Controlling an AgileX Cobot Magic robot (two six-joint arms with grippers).
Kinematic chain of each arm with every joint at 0, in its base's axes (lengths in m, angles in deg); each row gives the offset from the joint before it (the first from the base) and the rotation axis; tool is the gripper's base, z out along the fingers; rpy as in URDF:
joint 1: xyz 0 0 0.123 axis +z
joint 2: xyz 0 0 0 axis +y
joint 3: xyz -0.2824 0 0.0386 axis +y
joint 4: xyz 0.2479 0 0.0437 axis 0.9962 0 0.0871
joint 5: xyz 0 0 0 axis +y
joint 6: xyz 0.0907 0 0.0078 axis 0.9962 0 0.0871
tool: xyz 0 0 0 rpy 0 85 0
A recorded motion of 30 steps. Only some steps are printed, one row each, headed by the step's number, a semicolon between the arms.
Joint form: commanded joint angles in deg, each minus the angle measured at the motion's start. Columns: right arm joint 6, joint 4, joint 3, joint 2, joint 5, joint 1; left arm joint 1, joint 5, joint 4, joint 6, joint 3, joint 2.
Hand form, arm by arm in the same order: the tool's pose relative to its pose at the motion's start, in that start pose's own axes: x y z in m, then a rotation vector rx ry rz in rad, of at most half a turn. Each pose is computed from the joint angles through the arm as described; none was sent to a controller.
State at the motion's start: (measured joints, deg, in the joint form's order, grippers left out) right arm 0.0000 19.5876 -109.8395 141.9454 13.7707 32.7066; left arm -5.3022 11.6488 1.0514 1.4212 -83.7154 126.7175
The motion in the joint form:
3: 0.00 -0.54 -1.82 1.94 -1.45 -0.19; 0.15 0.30 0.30 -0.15 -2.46 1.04
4: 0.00 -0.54 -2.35 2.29 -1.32 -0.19; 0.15 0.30 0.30 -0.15 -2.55 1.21
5: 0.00 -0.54 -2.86 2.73 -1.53 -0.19; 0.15 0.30 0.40 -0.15 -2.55 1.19
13: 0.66 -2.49 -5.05 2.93 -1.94 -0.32; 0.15 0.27 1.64 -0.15 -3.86 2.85
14: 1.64 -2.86 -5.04 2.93 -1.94 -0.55; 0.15 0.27 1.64 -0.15 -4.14 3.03
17: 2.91 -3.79 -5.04 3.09 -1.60 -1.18; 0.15 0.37 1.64 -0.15 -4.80 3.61
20: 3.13 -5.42 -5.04 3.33 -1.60 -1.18; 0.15 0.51 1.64 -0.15 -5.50 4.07
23: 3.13 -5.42 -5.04 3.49 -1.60 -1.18; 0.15 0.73 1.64 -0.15 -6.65 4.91
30: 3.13 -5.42 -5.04 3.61 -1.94 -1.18; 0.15 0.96 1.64 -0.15 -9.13 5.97
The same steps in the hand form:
3: 0.0007 -0.0039 0.0090 0.0052 -0.0243 -0.0069; -0.0081 0.0017 0.0033 -0.0038 -0.0194 0.0004
4: 0.0005 -0.0039 0.0104 0.0042 -0.0250 -0.0072; -0.0077 0.0017 0.0042 -0.0037 -0.0180 0.0004
5: 0.0005 -0.0042 0.0123 0.0038 -0.0298 -0.0073; -0.0078 0.0017 0.0041 -0.0041 -0.0184 0.0021
13: -0.0109 -0.0023 0.0101 0.0020 -0.0706 -0.0300; -0.0063 0.0020 0.0128 -0.0084 -0.0126 0.0233
14: -0.0116 -0.0046 0.0099 0.0059 -0.0716 -0.0167; -0.0069 0.0021 0.0136 -0.0085 -0.0144 0.0233
17: -0.0120 -0.0112 0.0104 0.0182 -0.0664 -0.0032; -0.0073 0.0021 0.0164 -0.0086 -0.0140 0.0233
20: -0.0103 -0.0125 0.0119 0.0263 -0.0626 -0.0267; -0.0085 0.0021 0.0183 -0.0088 -0.0158 0.0232
23: -0.0092 -0.0129 0.0129 0.0271 -0.0599 -0.0265; -0.0100 0.0022 0.0221 -0.0090 -0.0173 0.0232
30: -0.0089 -0.0133 0.0136 0.0273 -0.0638 -0.0264; -0.0177 0.0026 0.0253 -0.0104 -0.0381 0.0230

